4 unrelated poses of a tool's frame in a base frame.
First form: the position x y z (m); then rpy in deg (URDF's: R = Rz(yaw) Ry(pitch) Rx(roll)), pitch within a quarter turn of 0, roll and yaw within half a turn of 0.
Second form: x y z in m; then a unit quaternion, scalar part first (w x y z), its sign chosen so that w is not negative. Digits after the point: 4 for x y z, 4 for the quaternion.
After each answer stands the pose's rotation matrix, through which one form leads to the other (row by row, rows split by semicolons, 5 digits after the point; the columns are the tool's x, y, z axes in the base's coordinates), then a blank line. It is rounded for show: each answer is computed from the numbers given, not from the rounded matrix.
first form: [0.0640, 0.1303, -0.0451, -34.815, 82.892, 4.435]
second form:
[0.0640, 0.1303, -0.0451, 0.7071, -0.2485, 0.6224, 0.2255]
0.12337 -0.62833 0.76810; 0.00957 0.77473 0.63222; -0.99231 -0.07065 0.10159

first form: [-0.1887, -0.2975, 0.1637, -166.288, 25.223, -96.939]
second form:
[-0.1887, -0.2975, 0.1637, 0.2395, -0.6229, 0.7426, 0.0565]
-0.10929 -0.95218 0.28532; -0.89803 0.21764 0.38233; -0.42614 -0.21444 -0.87887

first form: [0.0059, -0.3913, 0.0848, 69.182, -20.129, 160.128]
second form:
[0.0059, -0.3913, 0.0848, 0.0421, 0.2382, 0.5258, 0.8155]
-0.88301 0.18171 0.43275; 0.31916 -0.44358 0.83748; 0.34413 0.87762 0.33369

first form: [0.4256, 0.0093, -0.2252, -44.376, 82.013, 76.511]
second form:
[0.4256, 0.0093, -0.2252, 0.3953, -0.6000, 0.3006, 0.6272]
0.03241 -0.85660 -0.51496; 0.13512 -0.50675 0.85144; -0.99030 -0.09718 0.09932

